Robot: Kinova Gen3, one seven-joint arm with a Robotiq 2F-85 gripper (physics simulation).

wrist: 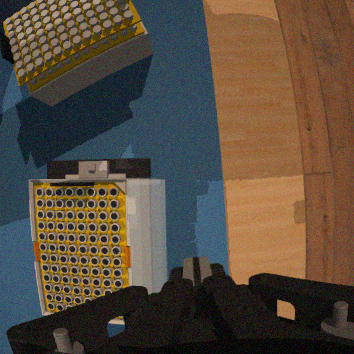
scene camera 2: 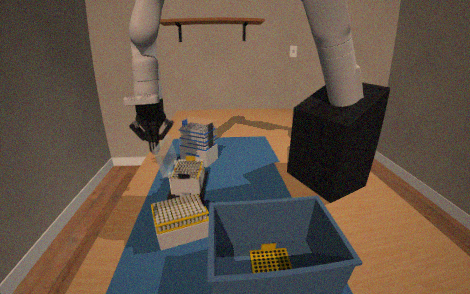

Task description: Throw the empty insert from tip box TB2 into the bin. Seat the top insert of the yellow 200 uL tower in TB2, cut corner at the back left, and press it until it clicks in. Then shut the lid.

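Tip box TB2 (scene camera 2: pixel 186 187) (wrist: pixel 132 290) holds a yellow insert full of tips (scene camera 2: pixel 188 169) (wrist: pixel 80 245); a cut corner shows at the insert's top right in the wrist view. Whether it is clicked in, I cannot tell. The translucent lid (scene camera 2: pixel 168 161) (wrist: pixel 148 225) stands open, tilted outward on the box's left in the scene view. My gripper (scene camera 2: pixel 154 147) (wrist: pixel 196 272) is shut and empty, close to the lid's upper outer edge in the scene view. The yellow tower (scene camera 2: pixel 180 220) (wrist: pixel 80 47) stands nearer the scene camera. The bin (scene camera 2: pixel 330 272) holds an empty yellow insert (scene camera 2: pixel 270 260).
A tower with blue inserts (scene camera 2: pixel 196 140) stands behind TB2. A black pedestal (scene camera 2: pixel 335 150) carries the arm at the right. A blue mat (scene camera 2: pixel 240 175) (wrist: pixel 180 125) lies on the wooden table (scene camera 2: pixel 420 240) (wrist: pixel 260 125). A shelf (scene camera 2: pixel 212 21) hangs on the back wall.
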